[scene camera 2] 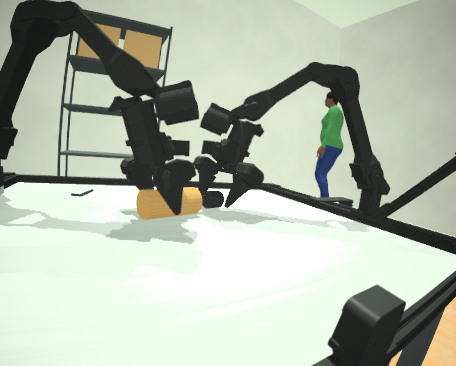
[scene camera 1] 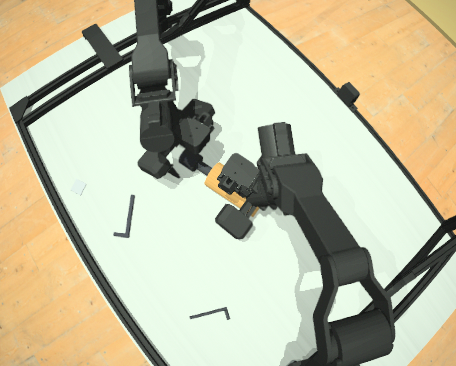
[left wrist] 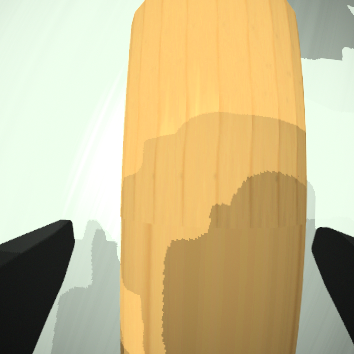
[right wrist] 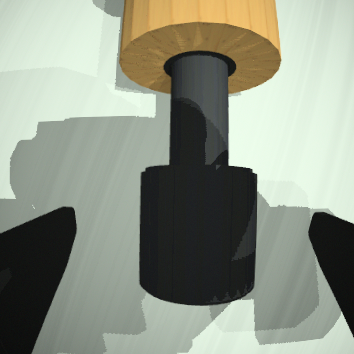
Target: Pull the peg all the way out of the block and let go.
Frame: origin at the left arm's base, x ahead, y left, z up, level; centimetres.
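Where they show: left gripper, fingertip midpoint: (scene camera 2: 165, 208) (scene camera 1: 238, 194) (left wrist: 197, 237); right gripper, fingertip midpoint: (scene camera 2: 211, 202) (scene camera 1: 191, 161) (right wrist: 196, 222); right arm's base, link origin: (scene camera 2: 367, 213).
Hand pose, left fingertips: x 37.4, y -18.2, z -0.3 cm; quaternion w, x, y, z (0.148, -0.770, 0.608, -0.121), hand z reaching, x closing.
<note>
Things, the pixels of their centre, and the offset from my left fingertips. "*": a spot on its surface instead.
- orange wooden block, body centre: (left wrist: 212, 212) (scene camera 2: 170, 202) (scene camera 1: 236, 189) dz +1.2, dx +1.0, dy -0.1 cm
- black peg, body centre: (right wrist: 198, 104) (scene camera 1: 206, 170) (scene camera 2: 198, 200) dz +1.1, dx +8.2, dy +1.7 cm
- small pale square, surface spot: (scene camera 1: 78, 187) * dz -1.4, dx +24.8, dy +26.1 cm
The orange wooden block (scene camera 1: 214, 183) (scene camera 2: 144, 205) (left wrist: 215, 90) (right wrist: 200, 12) is a cylinder lying on the table. The black peg (scene camera 1: 204, 168) (scene camera 2: 214, 199) (right wrist: 198, 230) sticks out of its end, with a stretch of thin shaft showing between the block and the thick head; the shaft's inner end is hidden in the block. My left gripper (scene camera 1: 242, 199) (scene camera 2: 163, 201) (left wrist: 197, 237) is open, its fingers apart on either side of the block. My right gripper (scene camera 1: 190, 166) (scene camera 2: 216, 197) (right wrist: 196, 222) is open, its fingers on either side of the peg's head, with gaps on both sides.
Two dark L-shaped marks (scene camera 1: 131, 217) (scene camera 1: 210, 313) and a small pale square (scene camera 1: 78, 187) lie on the white table. A black frame (scene camera 1: 75, 220) runs along the table's edges. The two grippers are close together. A shelf unit and a person stand in the background of scene camera 2.
</note>
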